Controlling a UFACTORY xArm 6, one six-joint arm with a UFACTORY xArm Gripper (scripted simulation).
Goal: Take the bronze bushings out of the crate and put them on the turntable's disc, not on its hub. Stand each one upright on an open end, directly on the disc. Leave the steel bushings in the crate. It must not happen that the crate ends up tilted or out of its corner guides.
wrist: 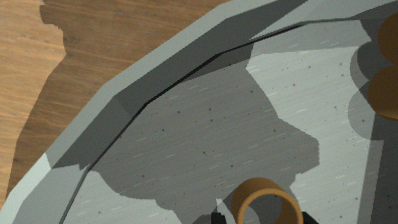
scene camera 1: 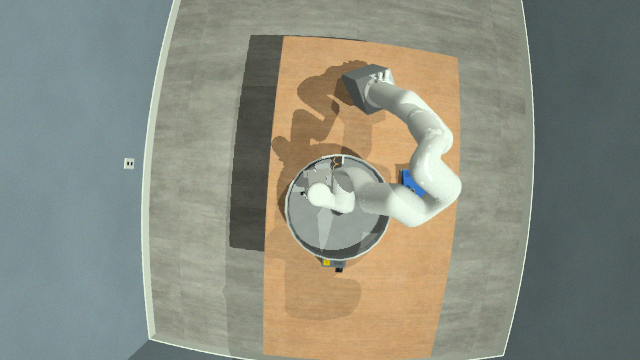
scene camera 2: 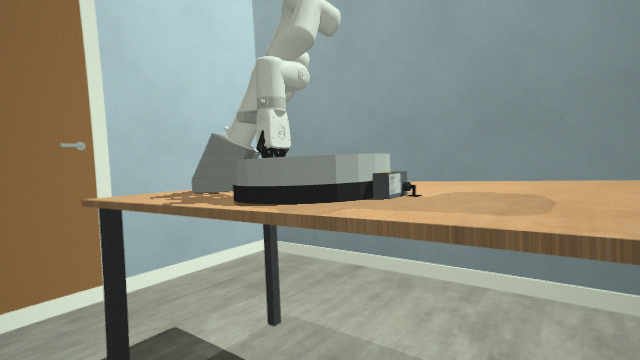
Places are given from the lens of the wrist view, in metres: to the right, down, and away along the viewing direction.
grey turntable disc (wrist: 293, 108): 0.06, 0.00, 0.16
